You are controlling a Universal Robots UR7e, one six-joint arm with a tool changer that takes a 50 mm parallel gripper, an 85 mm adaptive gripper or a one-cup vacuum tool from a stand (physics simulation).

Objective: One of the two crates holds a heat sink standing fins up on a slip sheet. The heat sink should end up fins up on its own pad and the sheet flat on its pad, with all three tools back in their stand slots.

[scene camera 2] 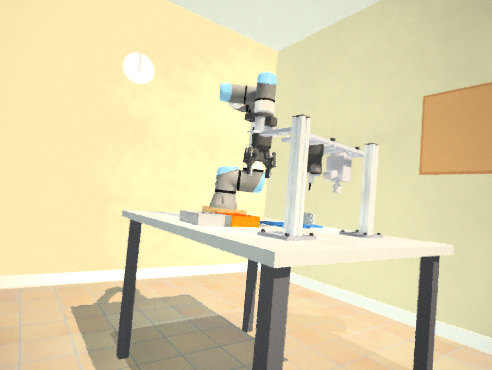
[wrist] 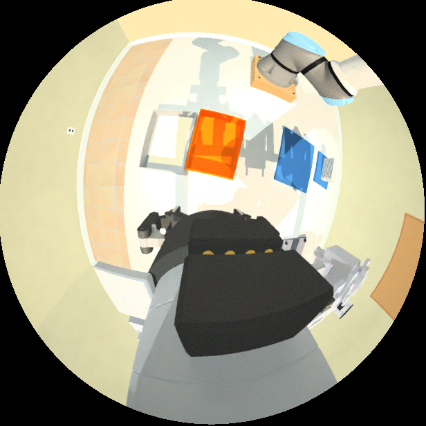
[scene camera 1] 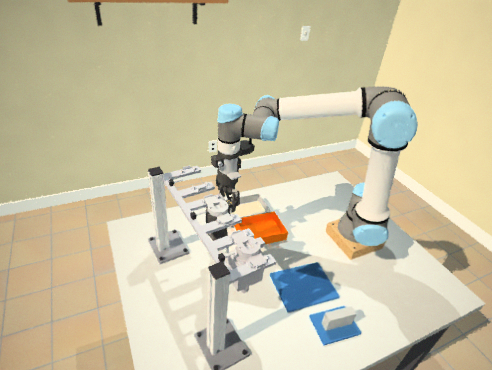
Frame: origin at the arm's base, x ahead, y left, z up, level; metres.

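Where they show: hand at its tool point: (scene camera 2: 262, 130); arm's base at its link origin: (scene camera 2: 223, 208).
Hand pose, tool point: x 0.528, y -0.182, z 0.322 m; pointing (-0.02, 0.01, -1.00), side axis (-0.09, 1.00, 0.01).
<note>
Things, the pixels of their top centre, and the offset from my tool point. "pt": a spot on its surface instead.
- grey heat sink at its top centre: (scene camera 1: 341, 313) (scene camera 2: 306, 212) 0.210 m back, 0.493 m left, 0.304 m down
- small blue pad at a spot on its surface: (scene camera 1: 345, 336) pt 0.209 m back, 0.543 m left, 0.364 m down
- large blue pad at a spot on its surface: (scene camera 1: 304, 286) pt 0.188 m back, 0.326 m left, 0.364 m down
- orange crate at its top centre: (scene camera 2: 234, 214) (scene camera 1: 261, 225) 0.163 m back, 0.012 m left, 0.331 m down
- grey crate at its top centre: (scene camera 2: 205, 212) (scene camera 1: 246, 205) 0.156 m back, 0.128 m right, 0.331 m down
- black tool at its top centre: (scene camera 1: 219, 204) (scene camera 2: 313, 138) 0.099 m ahead, 0.176 m left, 0.010 m down
- light-grey tool at its top centre: (scene camera 1: 247, 240) (scene camera 2: 337, 146) 0.082 m ahead, 0.344 m left, 0.010 m down
My gripper (scene camera 1: 231, 202) (scene camera 2: 259, 173) (wrist: 207, 210), the black adaptive tool, is open and empty. It hangs beside the tool stand, high above the table. The grey heat sink (scene camera 1: 339, 318) (scene camera 2: 309, 218) (wrist: 327, 169) stands on the small blue pad (scene camera 1: 345, 336) (wrist: 318, 176); a finned face shows in the wrist view, but the fin direction is hard to tell. The large blue pad (scene camera 1: 304, 286) (wrist: 295, 160) shows no distinct sheet on it. The orange crate (scene camera 1: 280, 232) (scene camera 2: 245, 221) (wrist: 210, 170) touches or nearly touches the grey crate (scene camera 2: 200, 218) (wrist: 148, 145). I cannot make out the slip sheet with certainty.
The tool stand (scene camera 1: 159, 215) (scene camera 2: 298, 180) holds a black tool (scene camera 2: 315, 160) with a thin tip and a light-grey tool (scene camera 1: 248, 250) (scene camera 2: 340, 167) (wrist: 340, 265). Its slot arms jut out near my gripper. The arm's wooden base block (scene camera 1: 350, 245) (wrist: 272, 89) stands beyond the crates.
</note>
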